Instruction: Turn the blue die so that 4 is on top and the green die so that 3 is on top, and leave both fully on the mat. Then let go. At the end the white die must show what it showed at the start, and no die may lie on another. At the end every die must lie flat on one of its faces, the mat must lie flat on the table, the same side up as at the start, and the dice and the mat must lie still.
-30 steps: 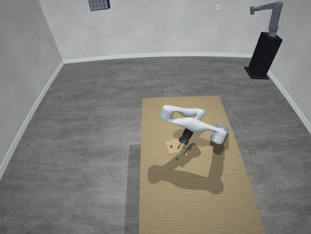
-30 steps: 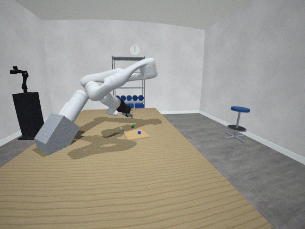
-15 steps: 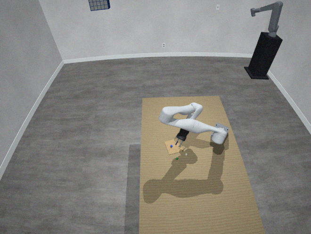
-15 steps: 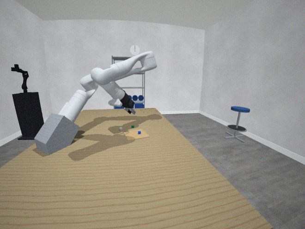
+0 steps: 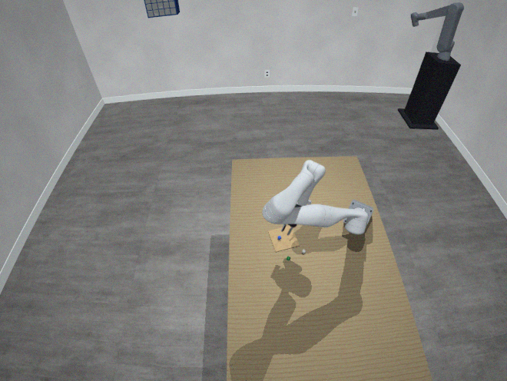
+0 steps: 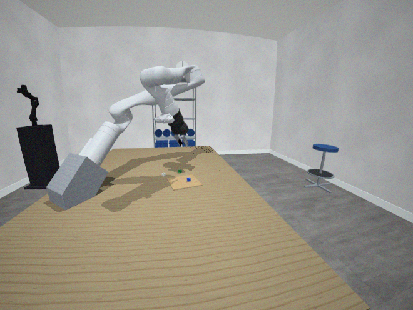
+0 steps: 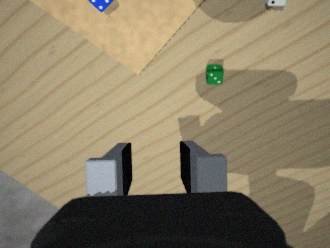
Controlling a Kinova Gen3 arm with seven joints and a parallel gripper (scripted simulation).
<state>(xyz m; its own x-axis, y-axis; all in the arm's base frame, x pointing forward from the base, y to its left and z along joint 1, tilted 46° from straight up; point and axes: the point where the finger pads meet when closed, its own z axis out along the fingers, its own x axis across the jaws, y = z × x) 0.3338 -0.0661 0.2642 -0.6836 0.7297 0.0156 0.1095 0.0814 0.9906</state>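
My gripper is now 180 mm above the green die, 70 mm to the right of it and 20 mm past it. Also, from my hand: tan mat (180 mm below, 60 mm to the right); then blue die (170 mm below, 60 mm to the right, 20 mm ahead); then white die (180 mm below, 100 mm behind, 30 mm to the left).
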